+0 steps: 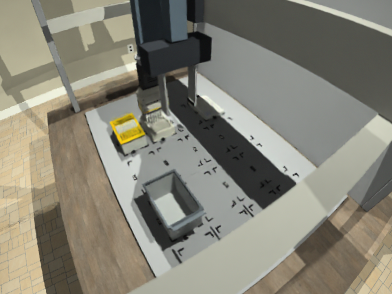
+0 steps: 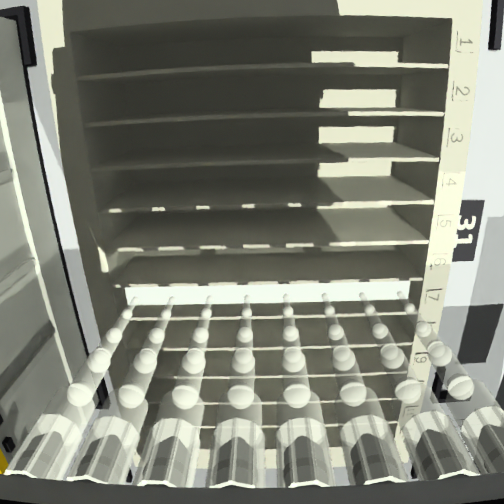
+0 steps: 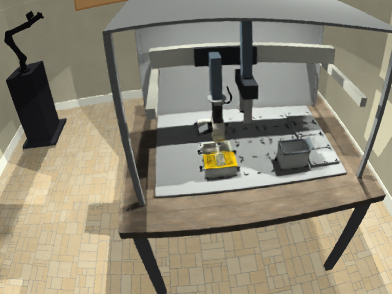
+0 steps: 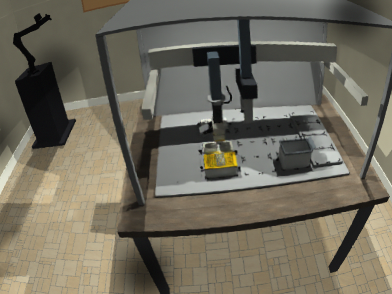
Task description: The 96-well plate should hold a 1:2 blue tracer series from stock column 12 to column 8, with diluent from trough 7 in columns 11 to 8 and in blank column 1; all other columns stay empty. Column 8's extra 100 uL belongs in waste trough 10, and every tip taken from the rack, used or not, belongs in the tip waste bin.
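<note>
The trough block [image 2: 80,150] has numbered compartments. Eight clear tips [image 2: 242,395] hang from the head; their thin ends reach a pale strip level with number 7. Their depth in it cannot be told, and no blue shows in them. Trough 10 is largely hidden behind the tips. The yellow tip rack [image 1: 132,137] [image 3: 210,162] [image 4: 212,162] stands near the deck's front edge. Whitish labware [image 1: 162,130] stands beside it; its wells are too small to read. The grey bin [image 1: 160,187] [image 3: 292,159] [image 4: 295,159] stands farther along. My parked gripper [image 1: 180,109] is open, nothing between its fingers.
The pipetting head [image 3: 217,110] [image 4: 217,110] stands low behind the tip rack. A flat white piece [image 1: 210,107] lies near the gripper's far finger, beside a dark shadow band. A grey post [image 3: 122,120] [image 4: 120,120] rises at the table's left. Deck label 31 [image 2: 467,230] lies beside the trough block.
</note>
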